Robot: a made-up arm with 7 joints. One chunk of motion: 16 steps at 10 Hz.
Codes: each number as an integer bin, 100 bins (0 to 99) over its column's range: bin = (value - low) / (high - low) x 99, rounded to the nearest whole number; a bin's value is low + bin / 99 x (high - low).
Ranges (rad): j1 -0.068..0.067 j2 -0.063..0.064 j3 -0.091..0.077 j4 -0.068..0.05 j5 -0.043..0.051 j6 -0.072..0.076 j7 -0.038..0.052
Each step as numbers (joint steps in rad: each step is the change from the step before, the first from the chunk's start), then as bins.
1 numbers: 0.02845 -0.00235 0.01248 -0.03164 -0.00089 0.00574 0.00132
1 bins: 71 47 61 31 44 52 43
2 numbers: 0.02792 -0.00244 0.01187 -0.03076 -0.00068 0.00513 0.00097
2 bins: 70 47 61 31 45 52 43
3 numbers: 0.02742 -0.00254 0.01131 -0.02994 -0.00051 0.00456 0.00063
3 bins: 70 47 60 32 45 51 42
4 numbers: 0.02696 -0.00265 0.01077 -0.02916 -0.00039 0.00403 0.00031
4 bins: 70 47 60 33 45 51 42
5 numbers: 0.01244 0.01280 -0.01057 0.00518 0.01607 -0.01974 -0.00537
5 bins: 59 59 47 61 62 35 36
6 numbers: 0.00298 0.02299 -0.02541 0.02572 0.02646 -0.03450 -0.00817
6 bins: 52 67 39 79 73 25 33
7 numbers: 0.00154 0.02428 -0.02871 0.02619 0.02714 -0.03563 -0.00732
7 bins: 51 68 37 79 74 24 34
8 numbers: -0.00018 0.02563 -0.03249 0.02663 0.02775 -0.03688 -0.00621
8 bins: 50 69 34 79 75 23 35
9 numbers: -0.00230 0.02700 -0.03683 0.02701 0.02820 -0.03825 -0.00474
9 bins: 48 70 32 80 75 23 37
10 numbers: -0.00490 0.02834 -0.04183 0.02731 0.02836 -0.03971 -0.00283
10 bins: 46 71 29 80 75 22 39
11 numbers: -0.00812 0.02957 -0.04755 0.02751 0.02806 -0.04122 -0.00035
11 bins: 44 72 26 80 75 21 41
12 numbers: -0.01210 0.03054 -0.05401 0.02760 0.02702 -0.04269 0.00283
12 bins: 41 73 22 80 74 20 45
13 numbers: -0.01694 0.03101 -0.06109 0.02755 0.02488 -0.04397 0.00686
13 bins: 37 73 18 80 71 19 49
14 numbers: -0.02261 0.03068 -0.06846 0.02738 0.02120 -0.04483 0.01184
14 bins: 33 73 13 80 68 18 55
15 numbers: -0.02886 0.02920 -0.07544 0.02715 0.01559 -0.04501 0.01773
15 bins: 29 72 9 80 62 18 61
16 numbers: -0.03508 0.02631 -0.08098 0.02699 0.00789 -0.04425 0.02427
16 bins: 24 70 6 80 54 19 68
